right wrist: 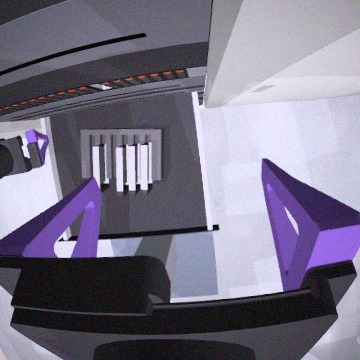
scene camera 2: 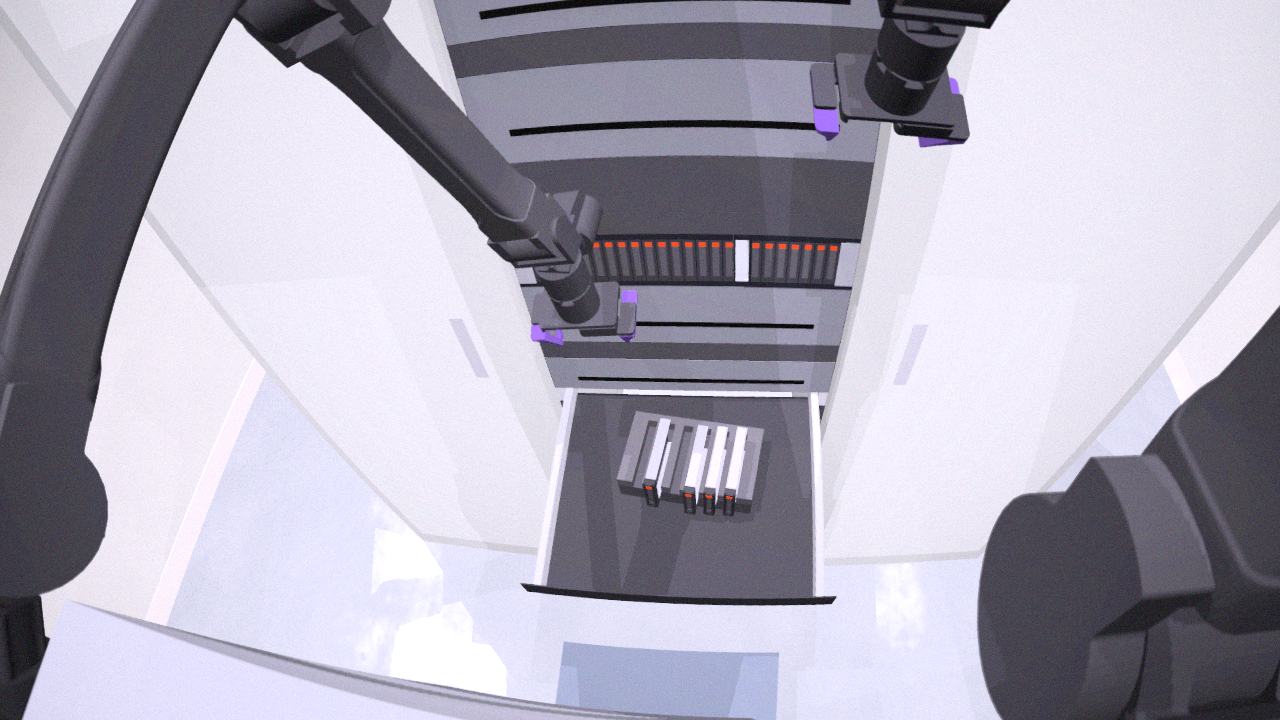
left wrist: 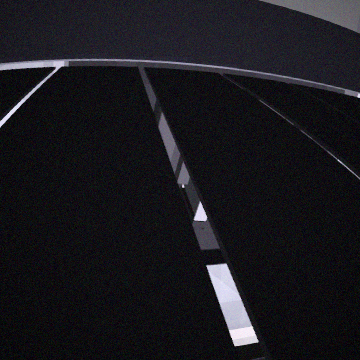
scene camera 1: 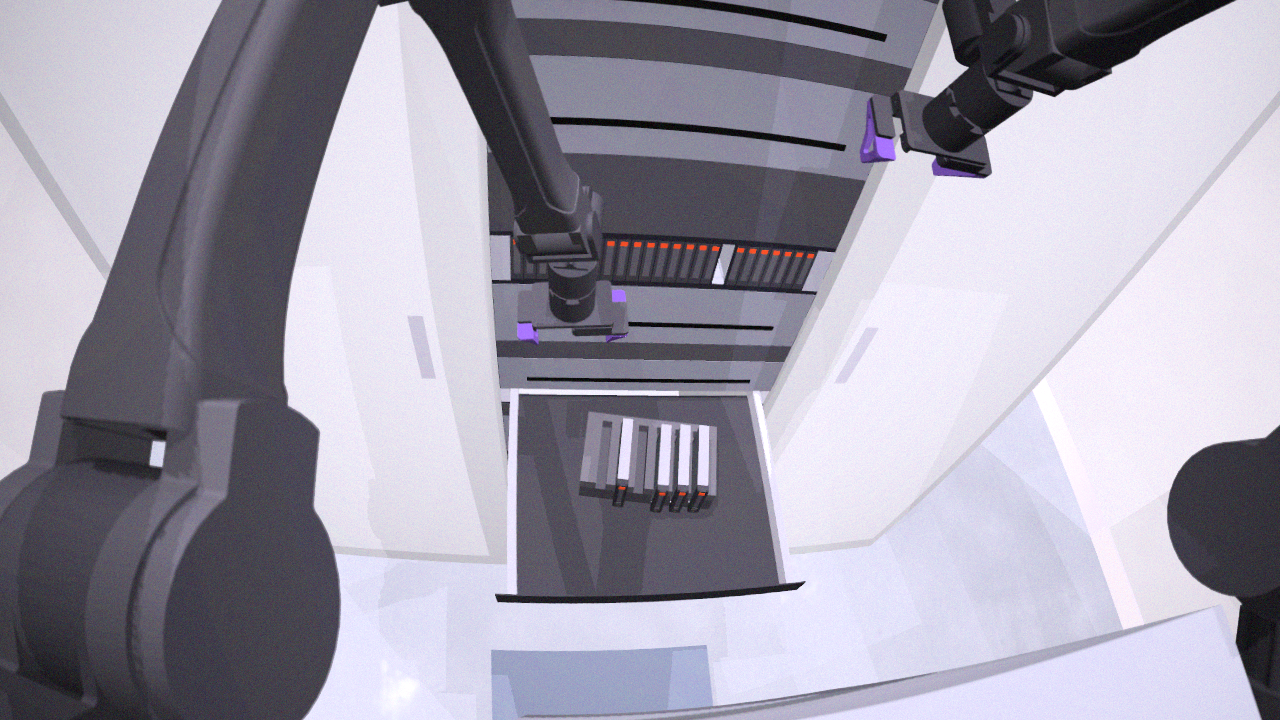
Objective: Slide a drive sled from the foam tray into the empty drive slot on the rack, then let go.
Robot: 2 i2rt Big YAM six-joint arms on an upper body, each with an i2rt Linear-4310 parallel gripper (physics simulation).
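Frame: origin at the left arm's base, x ahead, y left, z up, level; millimetres.
Where they show: left gripper, fingertip midpoint: (right wrist: 28,142) (scene camera 2: 595,340) (scene camera 1: 572,339); right gripper, fingertip midpoint: (right wrist: 176,175) (scene camera 2: 874,137) (scene camera 1: 898,163).
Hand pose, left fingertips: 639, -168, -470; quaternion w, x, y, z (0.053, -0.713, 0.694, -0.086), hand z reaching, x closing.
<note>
After its pixels a point has its place, as x, y, z.
The foam tray (scene camera 1: 593,461) @[556, -209, -671] (scene camera 2: 631,454) @[567, -205, -671] (right wrist: 157,156) @[552, -400, -672] holds several white drive sleds with black and orange ends, among them a separate sled (scene camera 1: 626,452) @[542, -254, -617] (scene camera 2: 659,452) @[542, -256, -617] (right wrist: 97,162) @[562, -261, -616] at its left. The empty drive slot (scene camera 1: 722,265) (scene camera 2: 742,260) (right wrist: 103,87) shows as a pale gap in the rack's orange-tipped drive row. My left gripper (scene camera 1: 572,334) @[639, -168, -470] (scene camera 2: 587,331) @[639, -168, -470] is open and empty, near the rack front, above and left of the tray. The left wrist view is mostly black with thin bright gaps; its fingers do not show there. My right gripper (scene camera 1: 917,158) @[604, -503, -100] (scene camera 2: 881,132) @[604, -503, -100] (right wrist: 176,175) @[604, -503, -100] is open and empty, high at the right.
The tray lies in a pulled-out drawer (scene camera 1: 648,595) @[333, -281, -691] (scene camera 2: 680,598) @[333, -299, -697] (right wrist: 200,175) @[481, -500, -726] below the drive row. White door panels (scene camera 1: 402,465) @[684, 178, -957] (scene camera 2: 975,447) @[684, -889, -859] flank the rack (scene camera 1: 698,188) @[703, -313, -243] (scene camera 2: 698,192) @[703, -319, -256] on both sides. The left arm's forearm (scene camera 1: 510,107) @[508, -97, -21] (scene camera 2: 420,125) @[507, -103, -11] crosses in front of the rack.
</note>
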